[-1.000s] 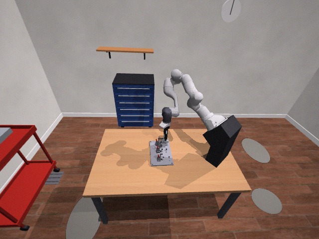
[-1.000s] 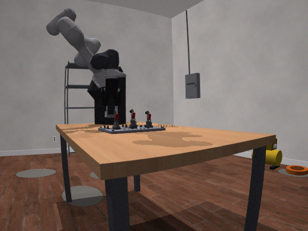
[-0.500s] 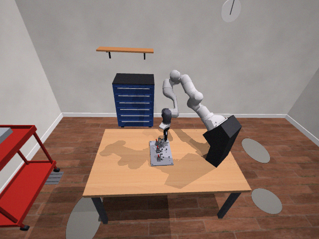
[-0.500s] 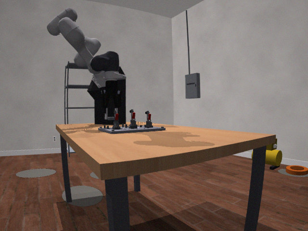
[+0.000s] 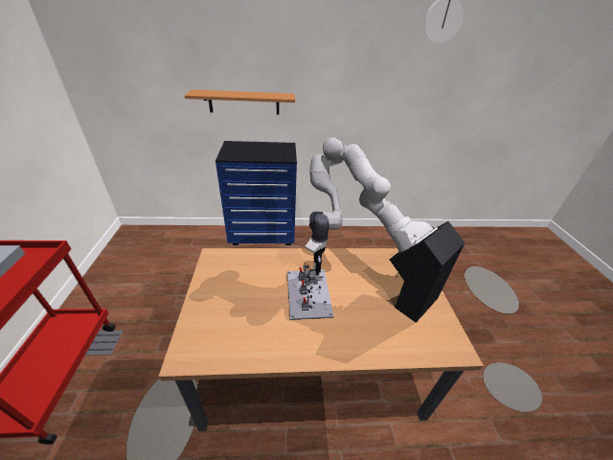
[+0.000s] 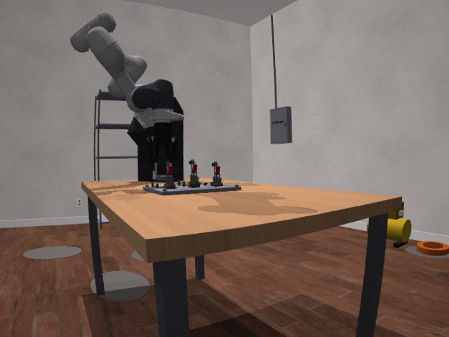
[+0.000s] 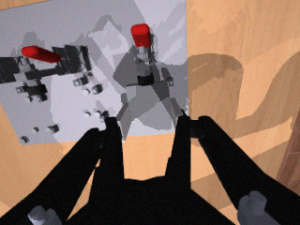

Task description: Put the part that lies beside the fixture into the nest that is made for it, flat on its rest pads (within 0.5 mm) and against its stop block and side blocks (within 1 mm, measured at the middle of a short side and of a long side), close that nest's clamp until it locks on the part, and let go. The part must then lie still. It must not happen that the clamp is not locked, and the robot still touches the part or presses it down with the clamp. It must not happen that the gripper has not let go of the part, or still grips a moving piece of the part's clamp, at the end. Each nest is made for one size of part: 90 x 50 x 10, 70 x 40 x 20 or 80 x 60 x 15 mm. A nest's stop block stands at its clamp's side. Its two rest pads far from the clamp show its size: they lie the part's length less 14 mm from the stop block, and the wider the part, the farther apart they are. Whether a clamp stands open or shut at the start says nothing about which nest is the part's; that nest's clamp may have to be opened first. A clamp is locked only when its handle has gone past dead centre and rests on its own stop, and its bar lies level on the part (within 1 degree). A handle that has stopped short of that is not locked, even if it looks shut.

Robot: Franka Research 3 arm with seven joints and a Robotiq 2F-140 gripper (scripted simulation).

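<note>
Right now the grey fixture plate is 9 cm ahead of my hand, 8 cm to the left of it and 7 cm below it. Round my hand: grey block part (3 cm below).
</note>
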